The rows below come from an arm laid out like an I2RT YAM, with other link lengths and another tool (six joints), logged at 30 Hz.
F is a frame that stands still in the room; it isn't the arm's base.
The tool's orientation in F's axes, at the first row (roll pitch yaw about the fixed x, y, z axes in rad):
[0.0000 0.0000 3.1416]
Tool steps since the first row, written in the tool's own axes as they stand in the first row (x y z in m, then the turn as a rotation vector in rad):
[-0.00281 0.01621 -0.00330 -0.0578 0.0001 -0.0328]
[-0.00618 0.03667 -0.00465 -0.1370 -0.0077 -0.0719]
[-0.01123 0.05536 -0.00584 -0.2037 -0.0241 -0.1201]
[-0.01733 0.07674 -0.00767 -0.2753 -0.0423 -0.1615]
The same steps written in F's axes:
[0.00281 -0.01621 -0.00330 0.0578 -0.0001 -0.0328]
[0.00618 -0.03667 -0.00465 0.1370 0.0077 -0.0719]
[0.01123 -0.05536 -0.00584 0.2037 0.0241 -0.1201]
[0.01733 -0.07674 -0.00767 0.2753 0.0423 -0.1615]

